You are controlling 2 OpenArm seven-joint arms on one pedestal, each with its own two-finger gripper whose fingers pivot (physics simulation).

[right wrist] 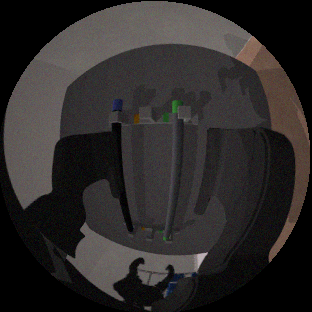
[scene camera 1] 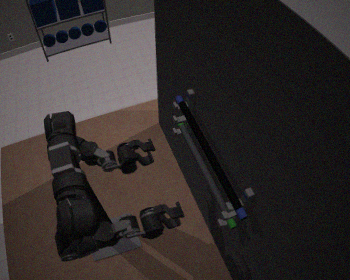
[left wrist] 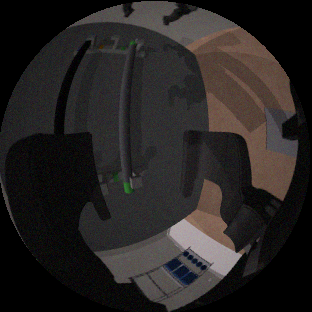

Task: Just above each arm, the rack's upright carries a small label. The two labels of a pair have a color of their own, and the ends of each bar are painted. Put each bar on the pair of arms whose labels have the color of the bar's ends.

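A grey bar with green ends (scene camera 1: 204,168) (left wrist: 125,110) (right wrist: 175,170) lies level on the rack's lowest pair of arms, with a green label (left wrist: 116,177) (right wrist: 166,118) above each. A black bar with blue ends (scene camera 1: 208,152) (left wrist: 64,95) (right wrist: 117,131) lies on the top pair; a small blue label (scene camera 1: 245,196) shows by it. The middle pair, with an orange label (left wrist: 101,47) (right wrist: 136,119), carries no bar. My left gripper (scene camera 1: 151,152) (left wrist: 146,200) and my right gripper (scene camera 1: 179,214) (right wrist: 157,204) are both open and empty, back from the bars.
The rack's upright (right wrist: 155,123) is on a large dark panel (scene camera 1: 250,85) at the right of the scene view. A brown floor area (scene camera 1: 120,192) lies under the arms, with a grey plate (scene camera 1: 117,250) by the pedestal. A shelf with blue bins (scene camera 1: 69,16) stands at the top left.
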